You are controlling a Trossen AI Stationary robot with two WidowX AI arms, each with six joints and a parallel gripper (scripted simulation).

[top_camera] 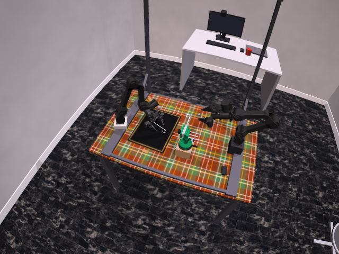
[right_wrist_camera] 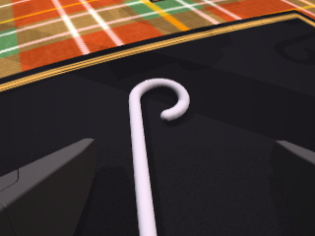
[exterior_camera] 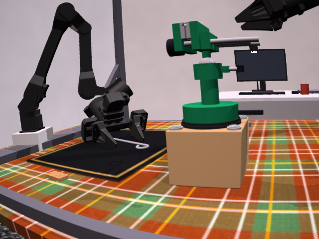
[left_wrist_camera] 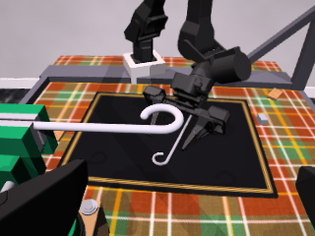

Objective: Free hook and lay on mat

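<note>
The mat is 1 cm ahead of my right hand, 1 cm to the right of it and 3 cm below it. From my right hand the other things lie so: black block: 27 cm ahead, 55 cm to the left, 2 cm below; then grey bit: 21 cm behind, 5 cm to the right, 2 cm below; then tan block: 17 cm ahead, 25 cm to the left, 1 cm above.
</note>
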